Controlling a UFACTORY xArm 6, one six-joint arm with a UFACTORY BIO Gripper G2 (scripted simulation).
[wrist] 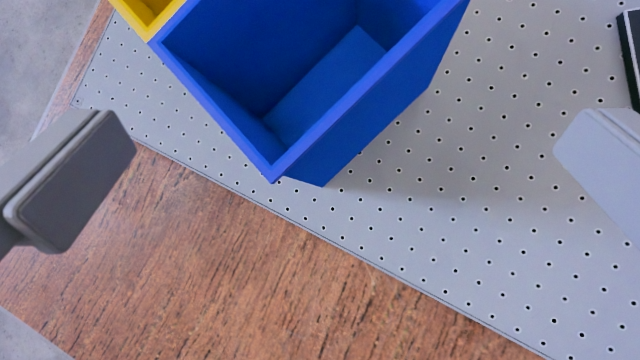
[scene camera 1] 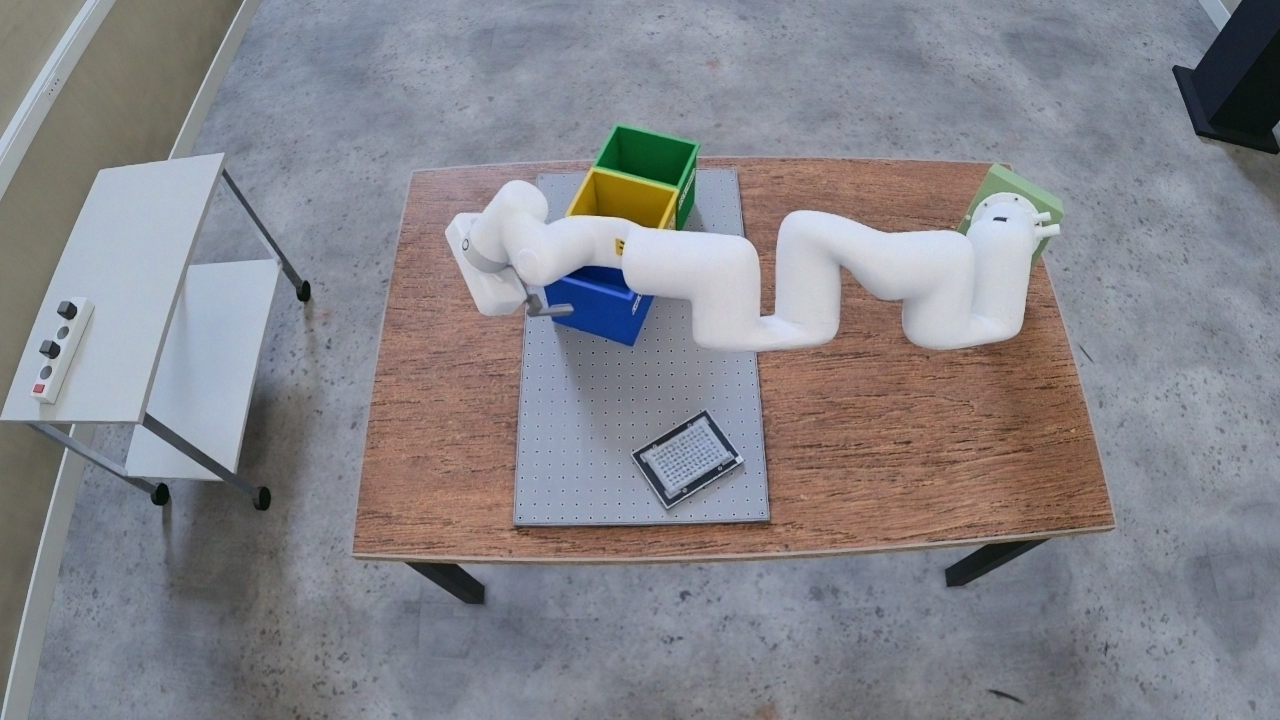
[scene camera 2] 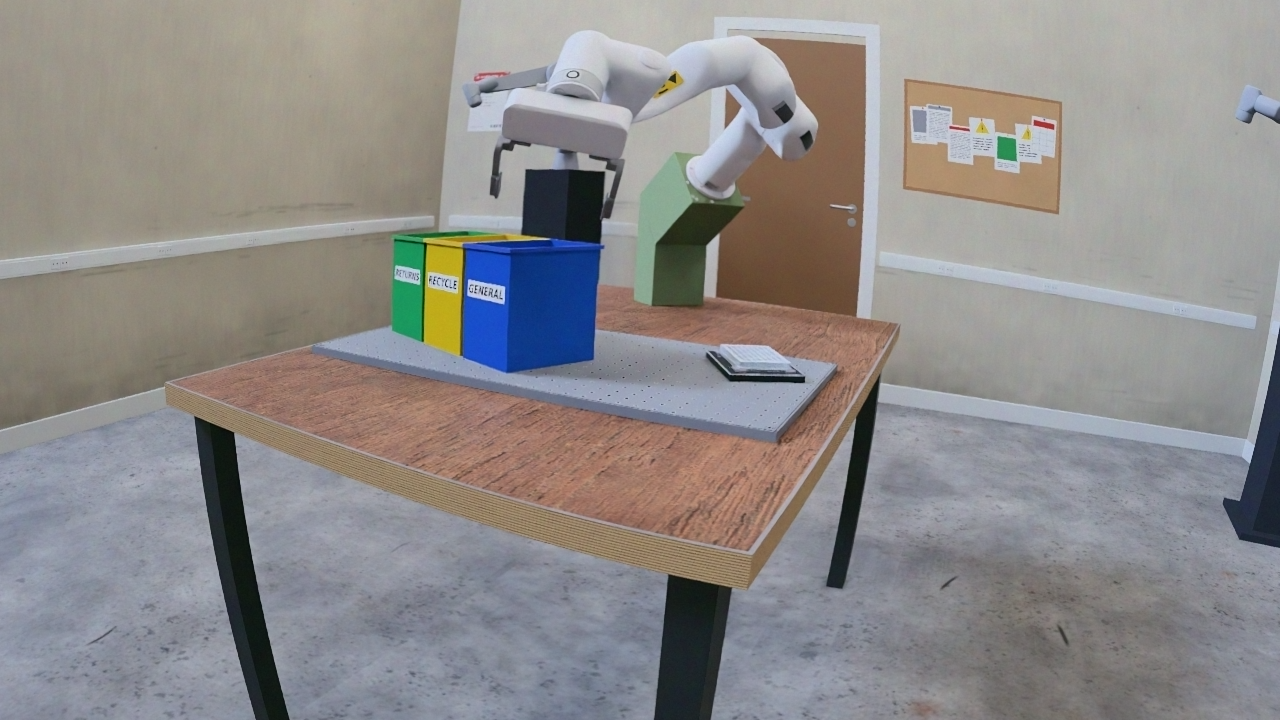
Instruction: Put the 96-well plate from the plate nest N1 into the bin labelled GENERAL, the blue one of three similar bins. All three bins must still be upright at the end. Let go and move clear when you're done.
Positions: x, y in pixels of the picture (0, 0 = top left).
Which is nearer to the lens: the green returns bin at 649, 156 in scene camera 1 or the blue general bin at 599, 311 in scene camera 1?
The blue general bin.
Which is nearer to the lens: the clear 96-well plate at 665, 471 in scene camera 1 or the yellow recycle bin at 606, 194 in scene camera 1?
The clear 96-well plate.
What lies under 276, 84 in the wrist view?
A blue general bin.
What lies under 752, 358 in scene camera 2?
A clear 96-well plate.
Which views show the clear 96-well plate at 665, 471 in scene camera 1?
Scene camera 1 and scene camera 2 only.
